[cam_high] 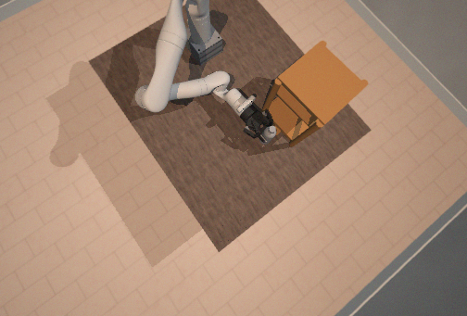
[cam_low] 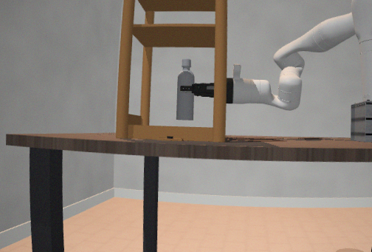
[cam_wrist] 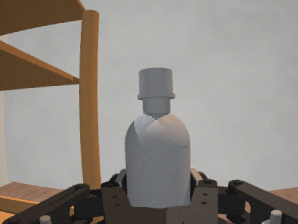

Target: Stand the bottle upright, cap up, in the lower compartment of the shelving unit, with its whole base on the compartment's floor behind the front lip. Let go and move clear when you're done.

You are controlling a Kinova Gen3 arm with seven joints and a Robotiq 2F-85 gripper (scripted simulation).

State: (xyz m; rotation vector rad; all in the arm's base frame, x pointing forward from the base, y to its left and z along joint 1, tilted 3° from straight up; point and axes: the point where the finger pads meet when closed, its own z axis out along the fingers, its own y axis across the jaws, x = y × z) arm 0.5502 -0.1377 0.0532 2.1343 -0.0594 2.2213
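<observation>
Right now my hand is 3 cm below the grey bottle. The rest, counted from my hand: orange shelving unit (20 cm to the left, 4 cm above, 1 cm ahead).
</observation>
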